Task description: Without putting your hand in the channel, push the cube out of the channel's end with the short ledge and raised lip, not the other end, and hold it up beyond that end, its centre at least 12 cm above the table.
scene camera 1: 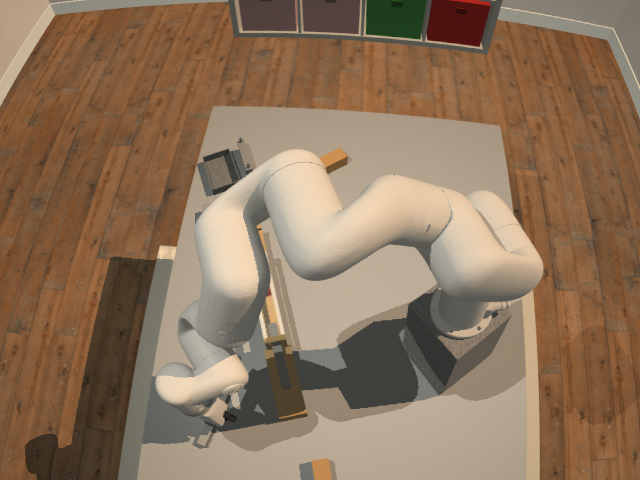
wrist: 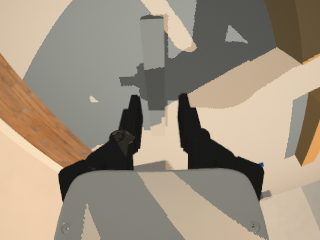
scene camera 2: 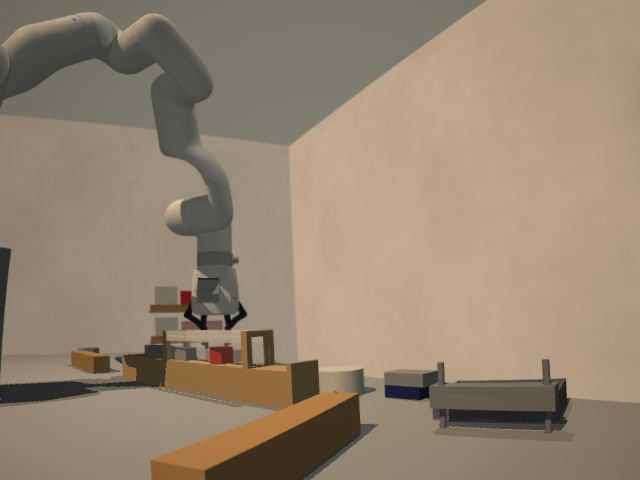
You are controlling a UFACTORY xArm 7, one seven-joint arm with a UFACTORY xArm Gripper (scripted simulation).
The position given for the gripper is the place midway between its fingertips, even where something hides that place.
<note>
In view: the gripper [wrist: 159, 106], a blue-and-grey box [scene camera 2: 403, 384], a grey bar [wrist: 152, 27], a dark tray [scene camera 2: 485, 415] and a wooden channel [scene camera 1: 290, 404].
The dark tray is seen too in scene camera 1 [scene camera 1: 219, 165]. The wrist view does not show the blue-and-grey box: it is out of frame. The wrist view misses the dark tray: it is out of frame.
</note>
